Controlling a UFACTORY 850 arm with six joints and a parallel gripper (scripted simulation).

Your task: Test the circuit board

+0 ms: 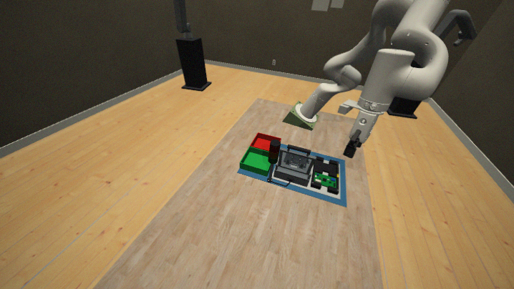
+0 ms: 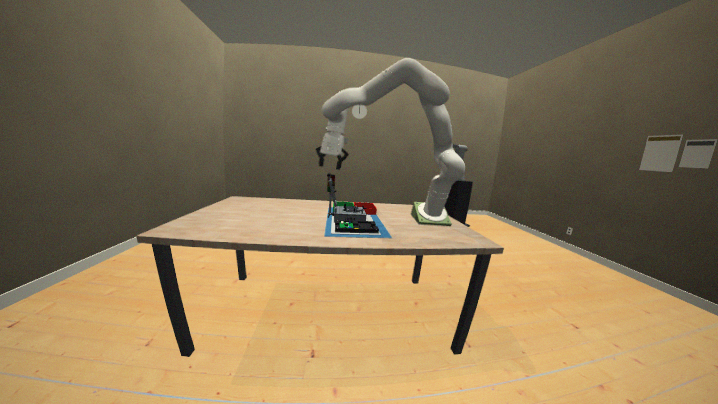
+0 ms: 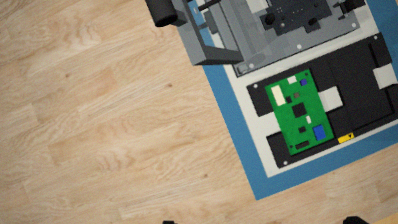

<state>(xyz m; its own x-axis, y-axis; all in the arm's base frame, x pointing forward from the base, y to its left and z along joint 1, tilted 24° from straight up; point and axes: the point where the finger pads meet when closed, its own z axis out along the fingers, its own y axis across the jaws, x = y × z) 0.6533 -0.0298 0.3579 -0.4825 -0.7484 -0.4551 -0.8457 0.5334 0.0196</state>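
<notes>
The green circuit board is 10 cm behind my hand and 30 cm below it. Round my hand: small black part (22 cm behind, 10 cm to the right, 24 cm below); green bin (14 cm behind, 37 cm to the right, 31 cm below); tester lid (4 cm behind, 18 cm to the right, 14 cm below).
</notes>
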